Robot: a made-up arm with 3 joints. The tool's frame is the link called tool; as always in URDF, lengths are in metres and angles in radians. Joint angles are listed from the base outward.
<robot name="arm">
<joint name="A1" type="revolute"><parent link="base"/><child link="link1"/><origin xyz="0.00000 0.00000 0.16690" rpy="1.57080 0.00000 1.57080"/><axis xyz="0 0 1"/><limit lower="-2.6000" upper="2.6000"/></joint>
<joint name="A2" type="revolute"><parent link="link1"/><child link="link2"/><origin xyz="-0.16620 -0.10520 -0.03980" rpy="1.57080 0.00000 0.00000"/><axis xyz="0 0 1"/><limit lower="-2.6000" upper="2.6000"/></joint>
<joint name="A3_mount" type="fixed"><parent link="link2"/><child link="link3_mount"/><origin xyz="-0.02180 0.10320 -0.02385" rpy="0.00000 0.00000 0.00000"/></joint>
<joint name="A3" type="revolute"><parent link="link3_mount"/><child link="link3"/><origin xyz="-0.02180 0.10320 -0.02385" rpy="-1.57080 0.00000 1.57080"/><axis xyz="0 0 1"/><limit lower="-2.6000" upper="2.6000"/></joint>
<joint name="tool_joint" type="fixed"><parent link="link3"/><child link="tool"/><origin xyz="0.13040 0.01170 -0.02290" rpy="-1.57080 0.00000 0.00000"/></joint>
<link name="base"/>
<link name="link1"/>
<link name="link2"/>
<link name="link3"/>
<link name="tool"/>
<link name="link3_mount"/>
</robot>
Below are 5 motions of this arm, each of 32 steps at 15 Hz.
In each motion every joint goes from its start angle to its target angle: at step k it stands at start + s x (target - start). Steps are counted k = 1, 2, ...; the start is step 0. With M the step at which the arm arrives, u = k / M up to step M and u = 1 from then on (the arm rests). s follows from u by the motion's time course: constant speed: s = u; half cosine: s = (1 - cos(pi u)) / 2; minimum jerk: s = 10 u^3 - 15 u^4 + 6 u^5.
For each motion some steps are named. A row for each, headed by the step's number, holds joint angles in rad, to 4 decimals.
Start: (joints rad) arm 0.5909 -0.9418 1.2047
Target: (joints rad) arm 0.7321 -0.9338 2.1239
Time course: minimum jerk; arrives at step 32
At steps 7, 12, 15, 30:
7: 0.6013 -0.9412 1.2721
12: 0.6298 -0.9396 1.4577
15: 0.6532 -0.9383 1.6106
30: 0.7318 -0.9338 2.1219

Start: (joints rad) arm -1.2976 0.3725 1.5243
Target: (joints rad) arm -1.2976 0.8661 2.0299
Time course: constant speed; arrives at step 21
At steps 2, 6, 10, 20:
2: -1.2976 0.4195 1.5725
6: -1.2976 0.5135 1.6688
10: -1.2976 0.6075 1.7651
20: -1.2976 0.8426 2.0058

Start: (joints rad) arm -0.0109 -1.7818 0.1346
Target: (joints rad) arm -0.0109 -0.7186 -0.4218
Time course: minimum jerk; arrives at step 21
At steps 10, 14, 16, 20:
10: -0.0109 -1.2976 -0.1188
14: -0.0109 -0.9417 -0.3050
16: -0.0109 -0.8157 -0.3710
20: -0.0109 -0.7197 -0.4212

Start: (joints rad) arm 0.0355 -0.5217 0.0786
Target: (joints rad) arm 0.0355 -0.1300 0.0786
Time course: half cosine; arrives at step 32
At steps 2, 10, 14, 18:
2: 0.0355 -0.5179 0.0786
10: 0.0355 -0.4347 0.0786
14: 0.0355 -0.3641 0.0786
18: 0.0355 -0.2876 0.0786

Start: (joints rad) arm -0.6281 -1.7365 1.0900
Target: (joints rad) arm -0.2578 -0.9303 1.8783
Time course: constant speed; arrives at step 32
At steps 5, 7, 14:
5: -0.5702 -1.6105 1.2132
7: -0.5471 -1.5601 1.2624
14: -0.4661 -1.3838 1.4349

